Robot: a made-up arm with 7 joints.
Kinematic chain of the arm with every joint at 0, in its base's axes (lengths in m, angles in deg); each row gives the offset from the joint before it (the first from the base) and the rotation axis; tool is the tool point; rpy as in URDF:
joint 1: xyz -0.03 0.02 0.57 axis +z
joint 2: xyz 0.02 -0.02 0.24 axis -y
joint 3: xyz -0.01 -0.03 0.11 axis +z
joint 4: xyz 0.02 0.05 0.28 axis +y
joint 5: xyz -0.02 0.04 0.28 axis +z
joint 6: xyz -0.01 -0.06 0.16 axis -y
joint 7: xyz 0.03 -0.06 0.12 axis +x
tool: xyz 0 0.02 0 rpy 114.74 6.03 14.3
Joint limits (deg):
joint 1: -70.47..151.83
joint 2: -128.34..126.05
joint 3: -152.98..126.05
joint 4: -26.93..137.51
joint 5: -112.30..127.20
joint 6: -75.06..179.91
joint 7: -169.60..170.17
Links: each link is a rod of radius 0.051 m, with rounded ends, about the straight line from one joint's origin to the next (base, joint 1, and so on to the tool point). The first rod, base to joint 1, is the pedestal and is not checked.
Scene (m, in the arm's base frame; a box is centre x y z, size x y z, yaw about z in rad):
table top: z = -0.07
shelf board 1: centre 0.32 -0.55 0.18 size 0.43 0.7 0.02 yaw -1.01
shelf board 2: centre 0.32 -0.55 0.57 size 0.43 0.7 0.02 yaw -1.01
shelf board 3: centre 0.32 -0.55 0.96 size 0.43 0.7 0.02 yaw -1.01
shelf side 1: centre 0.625 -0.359 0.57 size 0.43 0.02 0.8 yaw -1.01
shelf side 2: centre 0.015 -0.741 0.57 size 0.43 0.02 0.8 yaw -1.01
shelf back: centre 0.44 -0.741 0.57 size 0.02 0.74 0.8 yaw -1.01
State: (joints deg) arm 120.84 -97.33 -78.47 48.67 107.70 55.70 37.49
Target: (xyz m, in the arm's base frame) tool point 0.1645 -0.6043 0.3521
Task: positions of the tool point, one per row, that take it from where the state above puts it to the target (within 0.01 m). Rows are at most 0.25 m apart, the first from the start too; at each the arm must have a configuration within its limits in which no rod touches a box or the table.
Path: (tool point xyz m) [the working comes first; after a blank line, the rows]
Joints at the target: -6.07 -128.34 -75.36 71.39 115.21 37.18 42.77
Straight joint move there: touches shelf side 1.

1: 0.2734 0.7697 0.5281
2: 0.4053 0.6343 0.4440
3: 0.4751 0.4805 0.3652
4: 0.4851 0.3325 0.2961
5: 0.4463 0.2108 0.2405
6: 0.4035 -0.0023 0.2379
7: 0.2901 -0.1684 0.2570
8: 0.1334 -0.2666 0.2960
9: -0.0332 -0.2895 0.3521
10: 0.0194 -0.4177 0.3414
11: 0.0857 -0.5270 0.3475
12: 0.1645 -0.6043 0.3521

